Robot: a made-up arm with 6 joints. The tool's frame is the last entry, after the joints. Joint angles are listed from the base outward. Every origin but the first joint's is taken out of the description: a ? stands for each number. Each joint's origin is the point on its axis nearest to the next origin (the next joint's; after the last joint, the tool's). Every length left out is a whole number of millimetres.
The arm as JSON. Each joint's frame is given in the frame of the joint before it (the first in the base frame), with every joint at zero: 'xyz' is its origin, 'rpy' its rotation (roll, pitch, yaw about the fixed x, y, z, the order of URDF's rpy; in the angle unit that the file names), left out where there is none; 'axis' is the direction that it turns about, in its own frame. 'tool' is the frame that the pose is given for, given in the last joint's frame.
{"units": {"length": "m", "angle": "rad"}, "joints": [
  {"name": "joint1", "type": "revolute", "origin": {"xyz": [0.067, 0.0, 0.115]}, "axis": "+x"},
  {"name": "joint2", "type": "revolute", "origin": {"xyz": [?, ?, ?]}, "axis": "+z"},
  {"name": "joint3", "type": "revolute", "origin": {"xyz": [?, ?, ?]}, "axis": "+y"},
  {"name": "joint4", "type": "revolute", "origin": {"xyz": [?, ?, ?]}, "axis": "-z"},
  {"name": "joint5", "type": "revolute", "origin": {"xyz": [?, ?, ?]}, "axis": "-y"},
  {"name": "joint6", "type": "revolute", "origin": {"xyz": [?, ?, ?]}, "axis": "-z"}
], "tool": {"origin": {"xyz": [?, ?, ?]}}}
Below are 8 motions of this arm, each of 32 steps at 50 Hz.
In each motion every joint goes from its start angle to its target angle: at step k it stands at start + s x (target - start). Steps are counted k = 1, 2, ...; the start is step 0. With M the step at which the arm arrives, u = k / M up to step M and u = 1 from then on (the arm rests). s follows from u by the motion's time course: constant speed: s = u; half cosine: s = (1 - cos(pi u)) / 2; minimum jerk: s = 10 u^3 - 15 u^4 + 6 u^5.
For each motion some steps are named. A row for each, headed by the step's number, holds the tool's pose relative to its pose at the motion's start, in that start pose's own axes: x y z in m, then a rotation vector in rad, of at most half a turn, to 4 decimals.
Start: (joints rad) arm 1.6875 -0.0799 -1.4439 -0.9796 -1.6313 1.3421
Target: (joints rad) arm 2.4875 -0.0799 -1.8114 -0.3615 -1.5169 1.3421
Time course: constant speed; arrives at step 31
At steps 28, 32:
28: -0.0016 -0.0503 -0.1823 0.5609 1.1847 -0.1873
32: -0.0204 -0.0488 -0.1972 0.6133 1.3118 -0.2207

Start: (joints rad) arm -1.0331 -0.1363 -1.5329 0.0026 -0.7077 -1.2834
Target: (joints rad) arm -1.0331 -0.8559 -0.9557 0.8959 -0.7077 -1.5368
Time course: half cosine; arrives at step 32
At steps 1, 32:
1: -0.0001 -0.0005 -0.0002 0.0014 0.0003 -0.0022
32: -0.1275 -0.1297 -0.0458 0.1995 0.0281 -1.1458

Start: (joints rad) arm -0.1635 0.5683 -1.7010 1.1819 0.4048 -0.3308
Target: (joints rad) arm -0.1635 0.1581 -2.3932 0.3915 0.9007 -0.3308
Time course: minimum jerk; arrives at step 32
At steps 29, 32:
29: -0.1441 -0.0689 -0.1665 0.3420 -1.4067 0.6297
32: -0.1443 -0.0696 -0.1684 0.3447 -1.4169 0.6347

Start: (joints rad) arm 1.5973 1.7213 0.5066 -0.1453 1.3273 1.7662
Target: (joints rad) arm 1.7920 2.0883 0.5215 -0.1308 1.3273 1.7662
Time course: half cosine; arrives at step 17
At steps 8, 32:
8: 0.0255 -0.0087 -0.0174 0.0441 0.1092 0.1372
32: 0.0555 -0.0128 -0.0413 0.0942 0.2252 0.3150

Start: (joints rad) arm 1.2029 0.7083 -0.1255 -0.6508 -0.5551 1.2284
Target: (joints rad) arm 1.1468 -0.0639 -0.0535 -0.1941 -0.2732 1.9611
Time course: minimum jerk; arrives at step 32
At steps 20, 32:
20: -0.0515 -0.1119 -0.0385 0.1168 0.3496 -1.3423
32: -0.0931 -0.1003 -0.0356 0.1115 0.4626 -1.8685

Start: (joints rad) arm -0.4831 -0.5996 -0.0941 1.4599 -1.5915 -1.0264
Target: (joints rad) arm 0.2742 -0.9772 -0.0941 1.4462 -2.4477 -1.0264
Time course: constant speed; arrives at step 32
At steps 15, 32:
15: 0.0178 -0.1211 -0.1081 0.7035 0.1504 -0.1501
32: -0.0037 -0.1663 -0.2823 1.4996 0.2009 -0.2778

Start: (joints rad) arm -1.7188 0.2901 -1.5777 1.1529 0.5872 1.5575
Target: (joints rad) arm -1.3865 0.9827 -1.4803 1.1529 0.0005 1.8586
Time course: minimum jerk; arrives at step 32
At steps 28, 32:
28: -0.0023 0.1267 0.1063 -1.1950 0.1433 -0.6150
32: -0.0010 0.1287 0.1059 -1.2146 0.1471 -0.6219

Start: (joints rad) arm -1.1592 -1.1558 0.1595 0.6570 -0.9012 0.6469
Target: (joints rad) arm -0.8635 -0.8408 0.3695 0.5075 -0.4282 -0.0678
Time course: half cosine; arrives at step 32
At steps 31, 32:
31: -0.0523 0.1467 -0.0428 -0.4362 -0.1705 0.9675
32: -0.0526 0.1470 -0.0430 -0.4373 -0.1705 0.9702

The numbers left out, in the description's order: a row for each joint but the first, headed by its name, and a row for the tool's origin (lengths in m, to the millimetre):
joint2: 0.0 -0.166 -0.114
joint3: 0.085 0.165 0.0
joint4: -0.084 0.0 0.021
joint5: 0.038 -0.044 0.0
joint6: -0.04 0.0 0.168
tool: 0.111 -0.054 0.0

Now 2 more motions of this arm.
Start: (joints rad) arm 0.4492 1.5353 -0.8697 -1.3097 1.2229 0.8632
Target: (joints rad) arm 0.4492 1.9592 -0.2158 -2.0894 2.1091 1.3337
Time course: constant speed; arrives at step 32
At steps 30, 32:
30: -0.1534 0.0274 -0.2454 1.4341 0.4708 -1.0620
32: -0.1695 0.0512 -0.2521 1.5194 0.5205 -1.1527

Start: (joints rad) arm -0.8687 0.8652 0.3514 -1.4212 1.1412 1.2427
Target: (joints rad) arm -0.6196 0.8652 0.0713 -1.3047 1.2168 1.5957
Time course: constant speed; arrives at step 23
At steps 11, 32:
11: -0.0118 -0.0214 -0.0032 0.1167 -0.1465 0.0088
32: -0.0183 -0.0490 -0.0184 0.2858 -0.2822 0.0159

